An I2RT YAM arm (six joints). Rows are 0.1 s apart.
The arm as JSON. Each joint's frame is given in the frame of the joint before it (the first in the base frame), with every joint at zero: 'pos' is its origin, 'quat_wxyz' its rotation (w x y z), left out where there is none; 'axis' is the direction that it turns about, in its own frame. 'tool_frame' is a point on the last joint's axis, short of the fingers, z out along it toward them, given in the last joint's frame.
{
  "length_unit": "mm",
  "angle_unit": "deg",
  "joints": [
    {
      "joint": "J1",
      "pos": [
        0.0,
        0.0,
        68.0
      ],
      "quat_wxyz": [
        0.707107,
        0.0,
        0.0,
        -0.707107
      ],
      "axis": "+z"
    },
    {
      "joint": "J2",
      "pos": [
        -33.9,
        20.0,
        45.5
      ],
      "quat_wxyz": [
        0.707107,
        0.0,
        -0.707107,
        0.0
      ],
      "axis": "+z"
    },
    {
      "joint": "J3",
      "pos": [
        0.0,
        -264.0,
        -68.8
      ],
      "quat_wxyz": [
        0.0,
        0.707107,
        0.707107,
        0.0
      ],
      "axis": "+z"
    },
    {
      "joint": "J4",
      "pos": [
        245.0,
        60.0,
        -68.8
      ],
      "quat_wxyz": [
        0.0,
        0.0,
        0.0,
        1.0
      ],
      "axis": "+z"
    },
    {
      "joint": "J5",
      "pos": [
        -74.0,
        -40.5,
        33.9
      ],
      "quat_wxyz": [
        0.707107,
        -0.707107,
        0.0,
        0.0
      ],
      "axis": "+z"
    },
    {
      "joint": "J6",
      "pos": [
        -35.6,
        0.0,
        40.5
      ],
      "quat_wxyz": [
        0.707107,
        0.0,
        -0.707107,
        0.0
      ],
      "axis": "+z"
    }
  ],
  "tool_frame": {
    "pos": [
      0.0,
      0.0,
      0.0
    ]
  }
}
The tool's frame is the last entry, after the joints.
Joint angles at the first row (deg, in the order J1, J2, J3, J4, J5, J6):
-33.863 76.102 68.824 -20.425 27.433 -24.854
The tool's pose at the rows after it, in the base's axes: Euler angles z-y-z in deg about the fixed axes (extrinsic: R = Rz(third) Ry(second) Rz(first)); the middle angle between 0 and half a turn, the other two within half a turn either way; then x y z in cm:
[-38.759 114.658 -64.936 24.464 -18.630 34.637]
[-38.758 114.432 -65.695 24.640 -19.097 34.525]
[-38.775 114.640 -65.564 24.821 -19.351 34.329]
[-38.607 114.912 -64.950 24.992 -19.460 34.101]
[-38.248 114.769 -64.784 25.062 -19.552 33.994]
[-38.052 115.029 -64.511 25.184 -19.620 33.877]
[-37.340 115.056 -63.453 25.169 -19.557 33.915]
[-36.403 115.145 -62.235 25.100 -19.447 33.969]
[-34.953 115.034 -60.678 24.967 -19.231 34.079]
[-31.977 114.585 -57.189 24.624 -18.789 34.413]
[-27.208 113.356 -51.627 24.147 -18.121 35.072]
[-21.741 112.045 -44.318 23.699 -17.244 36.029]
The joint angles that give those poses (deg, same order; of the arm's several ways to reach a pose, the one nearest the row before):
-34.209 77.521 69.407 -19.990 27.669 -24.831
-34.709 78.394 69.756 -19.282 27.952 -24.809
-34.938 79.022 69.871 -18.908 27.583 -24.911
-34.988 79.424 69.745 -18.516 26.934 -24.958
-35.070 79.597 69.567 -17.950 26.748 -24.801
-35.075 79.915 69.649 -17.932 26.443 -24.624
-35.093 79.721 69.524 -17.783 25.487 -24.463
-35.116 79.377 69.335 -17.764 24.371 -24.126
-35.070 78.730 68.943 -17.592 23.055 -23.488
-35.092 77.256 68.204 -17.228 20.004 -22.389
-35.124 75.100 67.392 -16.538 15.117 -20.509
-34.996 72.894 67.321 -16.738 8.635 -18.215

